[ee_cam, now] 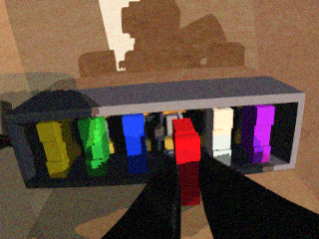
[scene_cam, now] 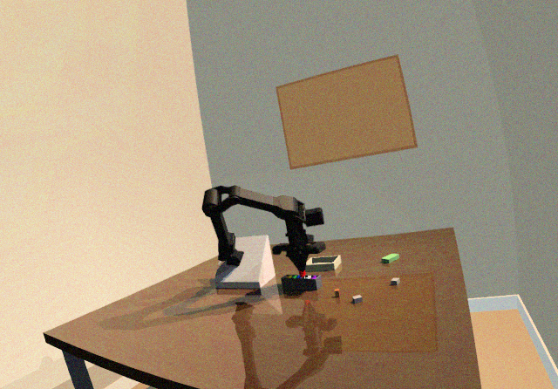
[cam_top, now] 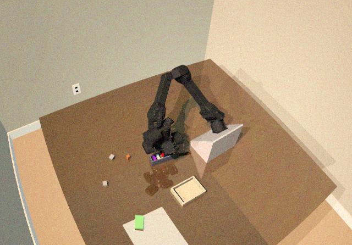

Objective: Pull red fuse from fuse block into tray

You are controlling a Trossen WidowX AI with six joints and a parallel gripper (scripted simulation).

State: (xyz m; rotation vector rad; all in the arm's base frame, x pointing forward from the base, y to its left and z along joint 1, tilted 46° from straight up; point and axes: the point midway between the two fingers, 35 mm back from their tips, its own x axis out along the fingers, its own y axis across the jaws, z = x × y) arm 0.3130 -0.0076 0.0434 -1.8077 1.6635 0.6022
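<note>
The cream tray lies 22 cm to the left of my gripper tip, 6 cm below it and 2 cm behind it. Round my gripper tip: green block 27 cm to the left, 26 cm ahead, 5 cm below; orange piece 15 cm ahead, 8 cm to the right, 5 cm below; red fuse 1 cm below.
</note>
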